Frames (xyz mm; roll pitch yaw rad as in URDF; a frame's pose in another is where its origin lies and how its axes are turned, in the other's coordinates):
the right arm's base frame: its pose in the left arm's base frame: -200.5 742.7 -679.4 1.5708 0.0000 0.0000
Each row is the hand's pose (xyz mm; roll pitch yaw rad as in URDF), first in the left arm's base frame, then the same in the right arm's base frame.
Working: the left arm's base frame: its pose in the right arm's base frame: 200.5 679.4 742.7 -1.5708 0.0000 0.0000

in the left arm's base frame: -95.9 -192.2 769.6 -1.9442 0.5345 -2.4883
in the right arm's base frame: 104.6 1449.0 934.9 -0.7452 -0.5504 -2.5010
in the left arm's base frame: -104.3 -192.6 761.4 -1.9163 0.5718 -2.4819
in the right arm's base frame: 96.2 1440.8 935.3 -0.7429 -0.5415 -2.4581
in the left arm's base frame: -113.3 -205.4 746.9 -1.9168 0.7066 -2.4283
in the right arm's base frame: 87.2 1426.3 948.1 -0.8578 -0.5209 -2.2958
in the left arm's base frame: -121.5 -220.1 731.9 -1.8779 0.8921 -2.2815
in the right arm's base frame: 79.0 1411.3 962.8 -1.0423 -0.4959 -2.0551
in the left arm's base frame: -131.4 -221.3 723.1 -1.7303 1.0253 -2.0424
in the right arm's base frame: 69.1 1402.5 964.0 -1.1924 -0.4805 -1.8398
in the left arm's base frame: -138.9 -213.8 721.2 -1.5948 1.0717 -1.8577
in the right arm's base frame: 61.6 1400.6 956.5 -1.2706 -0.4769 -1.7239
